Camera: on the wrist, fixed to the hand. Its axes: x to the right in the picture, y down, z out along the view.
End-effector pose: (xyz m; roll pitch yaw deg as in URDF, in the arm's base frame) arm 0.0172 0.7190 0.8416 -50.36 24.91 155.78
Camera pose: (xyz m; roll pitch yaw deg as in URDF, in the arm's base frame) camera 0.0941 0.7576 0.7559 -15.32 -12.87 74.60
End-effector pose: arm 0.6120 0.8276 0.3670 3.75 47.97 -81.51
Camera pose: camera 0.6402 0.9256 0.3010 -43.31 26.72 159.24
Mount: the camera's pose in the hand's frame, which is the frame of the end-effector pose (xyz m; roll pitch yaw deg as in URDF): -0.0131 0.0349 -0.1156 12.58 34.95 -87.08
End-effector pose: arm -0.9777 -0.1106 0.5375 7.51 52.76 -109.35
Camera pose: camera -0.8991 -0.0369 0.4813 -49.27 26.21 125.85
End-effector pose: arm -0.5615 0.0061 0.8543 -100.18 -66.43 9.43
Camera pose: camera -0.5344 -0.1110 0.8367 90.35 -23.64 -143.34
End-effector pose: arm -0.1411 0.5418 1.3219 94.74 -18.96 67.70
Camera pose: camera -0.2552 0.5596 1.3596 160.48 45.50 133.34
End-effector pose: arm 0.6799 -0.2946 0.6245 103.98 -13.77 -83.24
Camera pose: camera 0.7797 -0.2551 0.6814 171.06 38.84 -7.87
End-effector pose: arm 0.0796 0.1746 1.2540 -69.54 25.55 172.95
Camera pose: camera 0.1344 0.2647 1.1937 -20.42 -29.56 101.87
